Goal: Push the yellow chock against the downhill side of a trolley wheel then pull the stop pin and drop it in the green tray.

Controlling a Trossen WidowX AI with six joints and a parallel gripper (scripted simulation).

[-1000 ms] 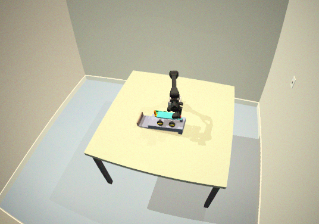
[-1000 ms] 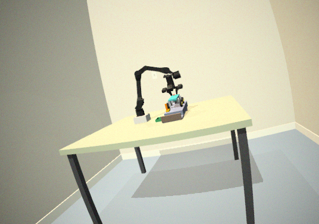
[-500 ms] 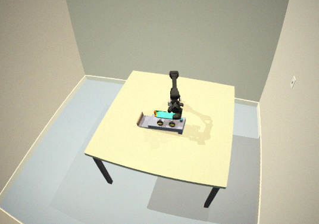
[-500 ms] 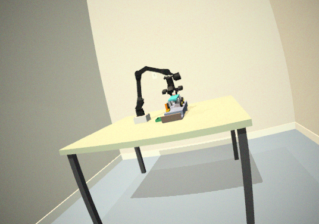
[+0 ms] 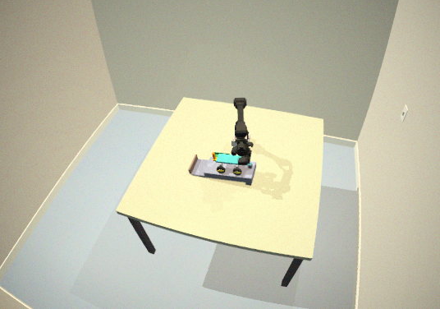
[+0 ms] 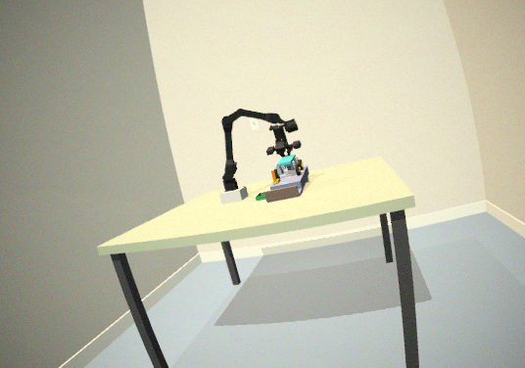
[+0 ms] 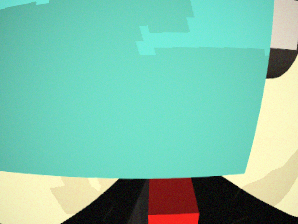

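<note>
Right now the green tray is 80 mm behind my gripper tip, 240 mm to the right of it and 140 mm below it. Round my gripper tip: grey ramp 30 mm ahead, 120 mm to the right, 80 mm below; then red-headed stop pin right at my gripper tip; then teal trolley 30 mm ahead, 110 mm to the right, 20 mm below.
</note>
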